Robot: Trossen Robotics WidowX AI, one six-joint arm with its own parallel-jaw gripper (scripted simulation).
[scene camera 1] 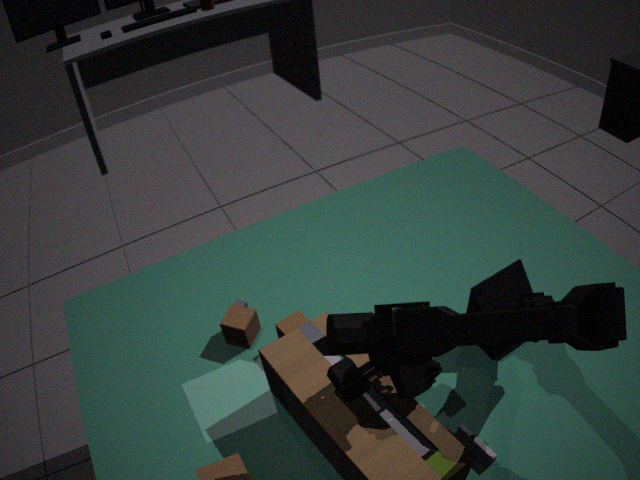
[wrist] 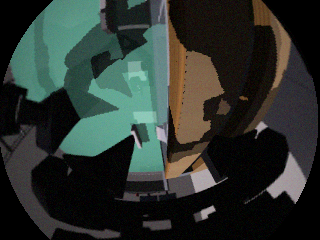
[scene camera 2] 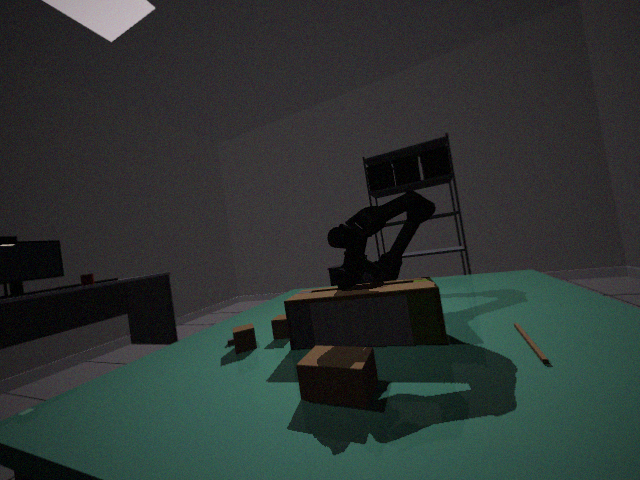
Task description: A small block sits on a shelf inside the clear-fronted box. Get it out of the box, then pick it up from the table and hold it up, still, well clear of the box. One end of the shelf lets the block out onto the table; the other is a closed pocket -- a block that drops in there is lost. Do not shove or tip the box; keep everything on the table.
Labels:
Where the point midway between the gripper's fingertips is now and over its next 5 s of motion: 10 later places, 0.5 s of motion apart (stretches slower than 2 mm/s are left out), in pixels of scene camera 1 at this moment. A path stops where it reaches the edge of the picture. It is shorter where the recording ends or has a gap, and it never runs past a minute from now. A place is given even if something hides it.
My gripper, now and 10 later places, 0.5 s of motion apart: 373, 371; 368, 367; 363, 361; 358, 356; 352, 350; 349, 340; 347, 325; 347, 318; 346, 312; 345, 307; 344, 302

